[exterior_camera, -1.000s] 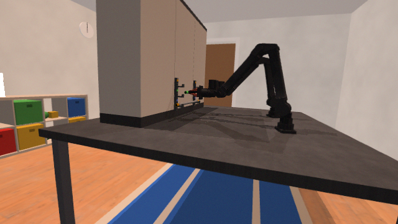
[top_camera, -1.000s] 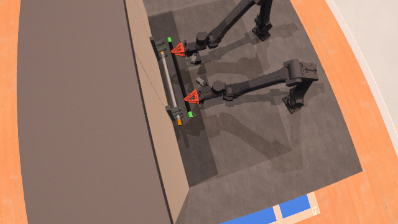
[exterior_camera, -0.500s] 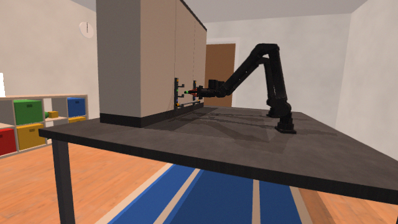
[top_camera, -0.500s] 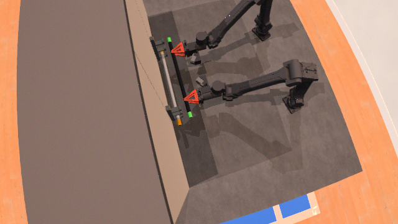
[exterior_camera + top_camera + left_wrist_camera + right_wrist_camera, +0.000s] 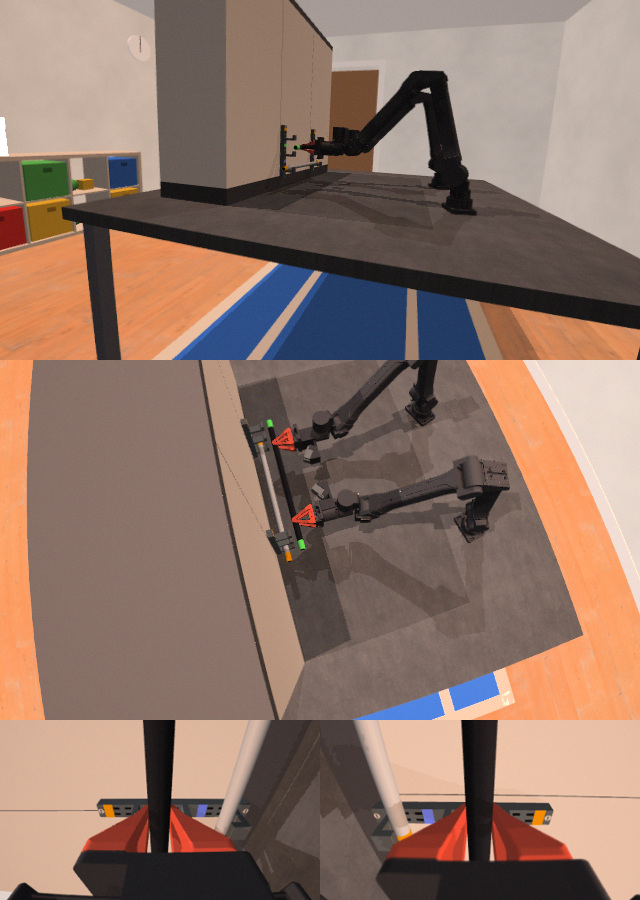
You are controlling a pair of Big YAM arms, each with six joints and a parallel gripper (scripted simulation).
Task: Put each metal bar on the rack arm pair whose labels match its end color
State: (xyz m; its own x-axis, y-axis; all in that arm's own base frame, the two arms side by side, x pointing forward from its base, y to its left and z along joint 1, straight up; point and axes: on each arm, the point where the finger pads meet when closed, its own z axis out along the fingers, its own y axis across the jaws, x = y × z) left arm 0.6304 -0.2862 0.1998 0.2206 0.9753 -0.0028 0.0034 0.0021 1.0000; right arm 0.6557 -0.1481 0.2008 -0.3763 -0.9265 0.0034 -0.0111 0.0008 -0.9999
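Right now my left hand is 15 cm to the left of the black bar. From my left hand the other things lie so: beige wall unit (25 cm above, 24 cm ahead, 14 cm to the right); silver bar (15 cm to the right, 10 cm below, 5 cm ahead).
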